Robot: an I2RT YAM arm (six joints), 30 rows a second.
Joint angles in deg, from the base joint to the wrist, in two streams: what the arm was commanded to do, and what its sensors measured. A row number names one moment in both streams.
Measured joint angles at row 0:
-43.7, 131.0, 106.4, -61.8, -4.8, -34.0
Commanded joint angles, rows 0 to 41:
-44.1, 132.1, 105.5, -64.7, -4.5, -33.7
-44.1, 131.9, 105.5, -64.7, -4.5, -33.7
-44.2, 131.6, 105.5, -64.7, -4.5, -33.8
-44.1, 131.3, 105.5, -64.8, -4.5, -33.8
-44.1, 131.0, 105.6, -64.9, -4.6, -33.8
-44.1, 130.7, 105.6, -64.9, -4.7, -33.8
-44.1, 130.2, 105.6, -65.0, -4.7, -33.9
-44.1, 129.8, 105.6, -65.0, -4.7, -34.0
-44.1, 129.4, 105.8, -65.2, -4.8, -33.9
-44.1, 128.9, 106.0, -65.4, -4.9, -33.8
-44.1, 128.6, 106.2, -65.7, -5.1, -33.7
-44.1, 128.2, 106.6, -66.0, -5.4, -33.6
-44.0, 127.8, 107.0, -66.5, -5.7, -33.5
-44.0, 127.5, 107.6, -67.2, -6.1, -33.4
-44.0, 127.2, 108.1, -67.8, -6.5, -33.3
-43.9, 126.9, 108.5, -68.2, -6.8, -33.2
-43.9, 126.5, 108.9, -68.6, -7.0, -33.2
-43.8, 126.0, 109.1, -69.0, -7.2, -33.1
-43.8, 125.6, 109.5, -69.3, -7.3, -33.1
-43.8, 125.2, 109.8, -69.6, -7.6, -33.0
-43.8, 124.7, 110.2, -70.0, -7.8, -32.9
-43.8, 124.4, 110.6, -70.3, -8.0, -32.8
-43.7, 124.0, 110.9, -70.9, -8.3, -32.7
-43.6, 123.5, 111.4, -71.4, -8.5, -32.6
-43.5, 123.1, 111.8, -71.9, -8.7, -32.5
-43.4, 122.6, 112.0, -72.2, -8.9, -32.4
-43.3, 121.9, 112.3, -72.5, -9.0, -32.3
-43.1, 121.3, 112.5, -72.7, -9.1, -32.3
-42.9, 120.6, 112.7, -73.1, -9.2, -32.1
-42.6, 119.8, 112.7, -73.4, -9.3, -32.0
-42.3, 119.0, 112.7, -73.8, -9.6, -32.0
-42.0, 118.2, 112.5, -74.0, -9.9, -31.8
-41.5, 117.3, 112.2, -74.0, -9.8, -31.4
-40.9, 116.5, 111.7, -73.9, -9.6, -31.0
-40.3, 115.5, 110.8, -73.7, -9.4, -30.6
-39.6, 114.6, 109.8, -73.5, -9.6, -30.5
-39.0, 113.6, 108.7, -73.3, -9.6, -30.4
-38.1, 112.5, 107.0, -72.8, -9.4, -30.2
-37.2, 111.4, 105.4, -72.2, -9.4, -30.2
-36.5, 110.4, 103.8, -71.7, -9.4, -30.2
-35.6, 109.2, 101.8, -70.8, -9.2, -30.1
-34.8, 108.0, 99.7, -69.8, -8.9, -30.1
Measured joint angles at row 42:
-36.6, 110.5, 103.7, -71.5, -8.3, -31.0
